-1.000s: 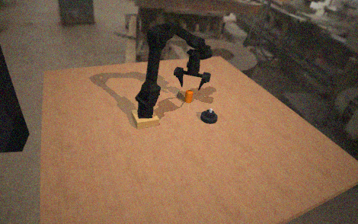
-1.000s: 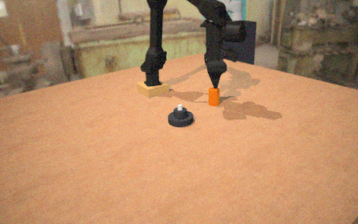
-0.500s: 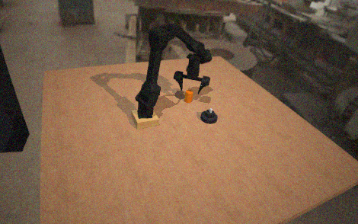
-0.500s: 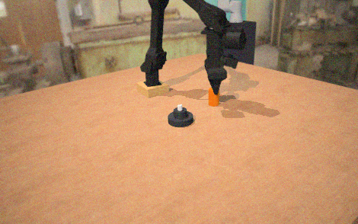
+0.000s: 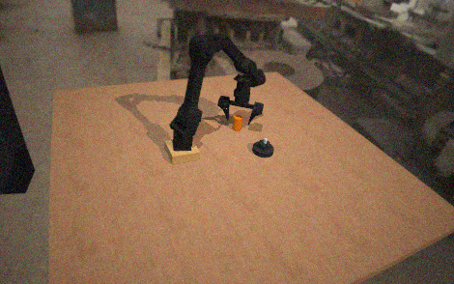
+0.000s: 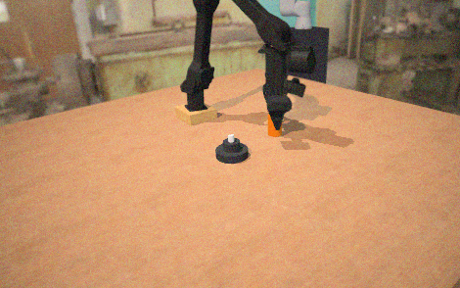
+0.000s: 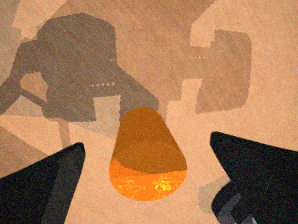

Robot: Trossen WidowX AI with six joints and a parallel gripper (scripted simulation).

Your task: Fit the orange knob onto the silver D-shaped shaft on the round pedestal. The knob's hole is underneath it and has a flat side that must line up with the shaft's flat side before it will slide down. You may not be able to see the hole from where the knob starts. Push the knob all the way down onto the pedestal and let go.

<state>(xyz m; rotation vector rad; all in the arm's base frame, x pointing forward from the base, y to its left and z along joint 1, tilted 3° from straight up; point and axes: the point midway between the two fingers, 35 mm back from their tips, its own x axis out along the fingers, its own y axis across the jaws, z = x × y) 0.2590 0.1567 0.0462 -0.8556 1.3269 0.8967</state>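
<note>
My gripper tip is 10 mm below the orange knob. The rest, counted from my gripper tip: round pedestal: 60 mm ahead, 170 mm to the right.
</note>
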